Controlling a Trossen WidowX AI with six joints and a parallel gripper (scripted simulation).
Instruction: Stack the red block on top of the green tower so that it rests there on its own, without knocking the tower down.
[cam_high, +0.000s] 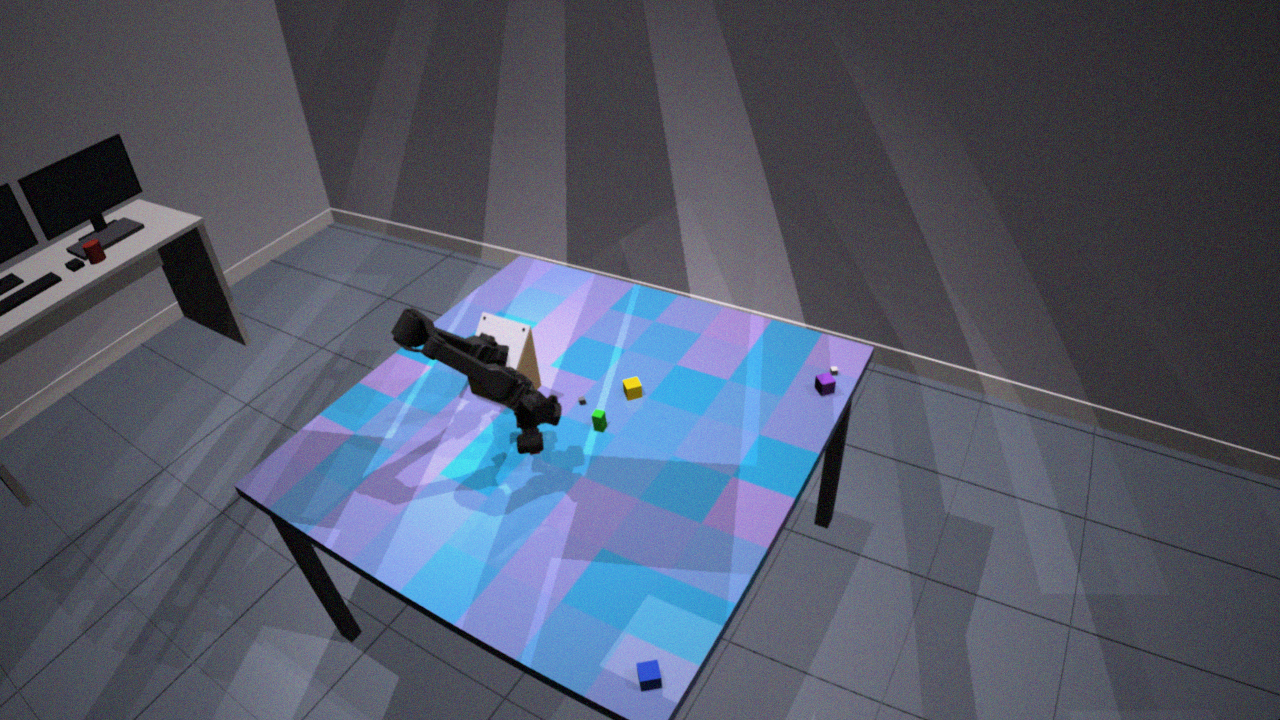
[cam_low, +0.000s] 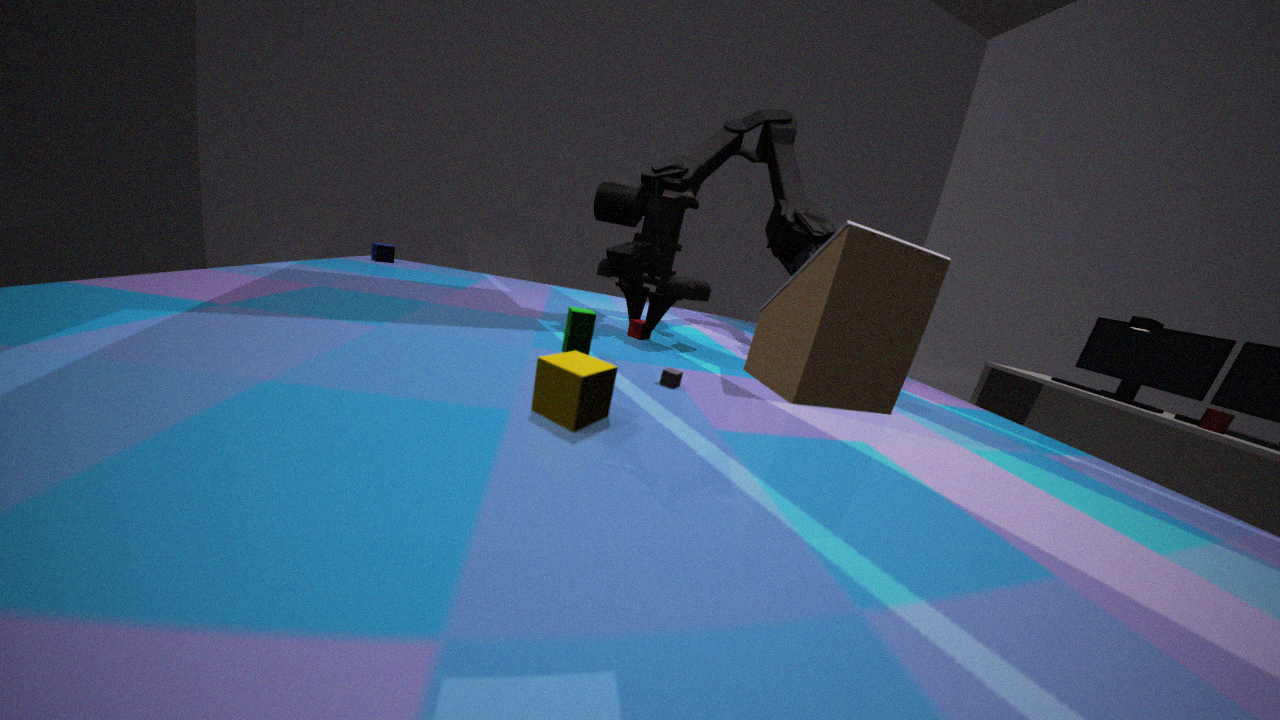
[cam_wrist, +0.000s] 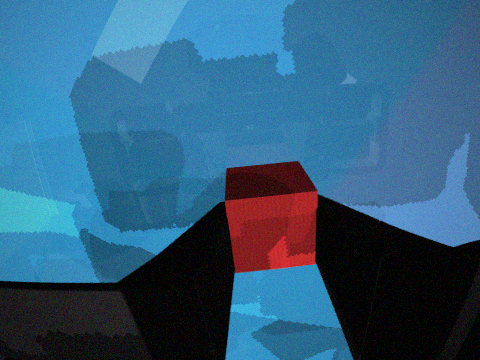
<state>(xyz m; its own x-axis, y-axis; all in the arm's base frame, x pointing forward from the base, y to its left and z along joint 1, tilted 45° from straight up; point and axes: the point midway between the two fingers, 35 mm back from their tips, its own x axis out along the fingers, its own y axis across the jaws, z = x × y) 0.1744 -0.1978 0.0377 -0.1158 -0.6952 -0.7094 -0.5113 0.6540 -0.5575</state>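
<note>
The grey cube is 4 cm ahead of my gripper tip and 21 cm to the left of it. Round my gripper tip: yellow cube: 15 cm ahead, 28 cm to the left, 1 cm above; blue cube: 51 cm ahead, 49 cm to the right, 1 cm above; red block: right at my gripper tip.
</note>
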